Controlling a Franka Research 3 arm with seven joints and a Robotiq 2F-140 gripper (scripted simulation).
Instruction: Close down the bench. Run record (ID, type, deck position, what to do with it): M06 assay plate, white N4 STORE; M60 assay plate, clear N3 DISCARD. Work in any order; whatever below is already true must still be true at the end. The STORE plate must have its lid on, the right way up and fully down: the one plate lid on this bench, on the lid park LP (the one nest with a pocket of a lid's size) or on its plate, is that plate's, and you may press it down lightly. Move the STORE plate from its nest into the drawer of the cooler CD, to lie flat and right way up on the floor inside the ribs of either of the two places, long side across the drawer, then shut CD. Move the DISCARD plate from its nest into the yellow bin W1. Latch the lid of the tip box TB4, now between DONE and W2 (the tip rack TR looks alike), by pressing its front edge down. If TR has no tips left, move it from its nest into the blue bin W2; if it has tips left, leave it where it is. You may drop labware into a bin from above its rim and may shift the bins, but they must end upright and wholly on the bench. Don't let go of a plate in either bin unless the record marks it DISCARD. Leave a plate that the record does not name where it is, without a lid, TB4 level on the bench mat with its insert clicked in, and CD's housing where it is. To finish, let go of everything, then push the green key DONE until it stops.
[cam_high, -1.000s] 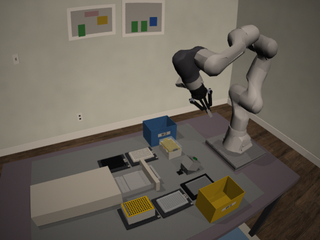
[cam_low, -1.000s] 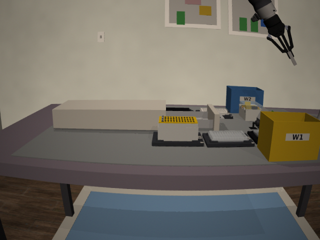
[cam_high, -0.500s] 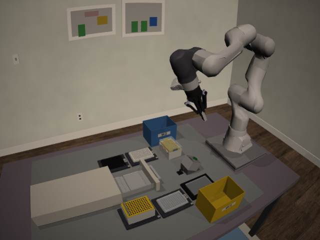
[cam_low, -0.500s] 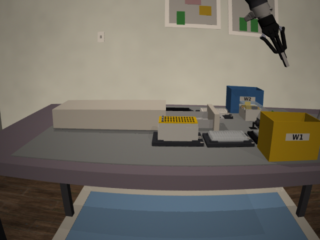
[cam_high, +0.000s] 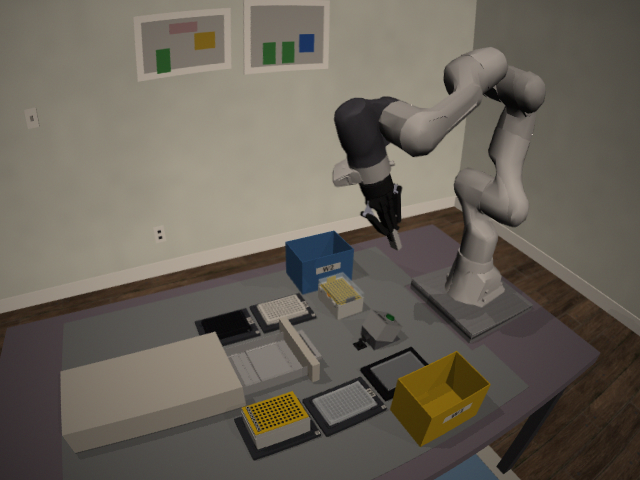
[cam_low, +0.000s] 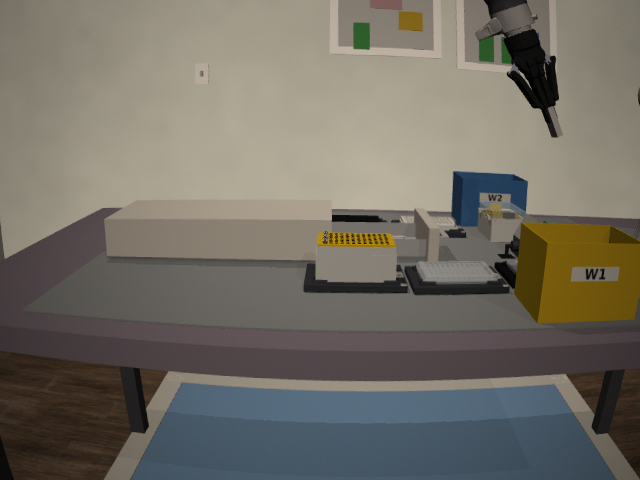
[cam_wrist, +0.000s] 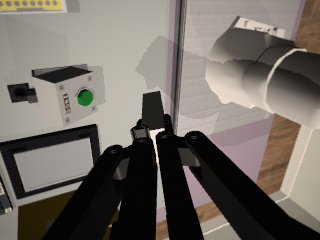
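Right now my hand is 27 cm above the black nest, 20 cm to the right of it and 7 cm short of it. Also, from my hand: blue bin W2: 28 cm to the right, 24 cm below, 7 cm ahead; then green key DONE: 21 cm below, 6 cm to the left, 2 cm ahead; then tip box TB4: 24 cm below, 12 cm to the right, 7 cm ahead.
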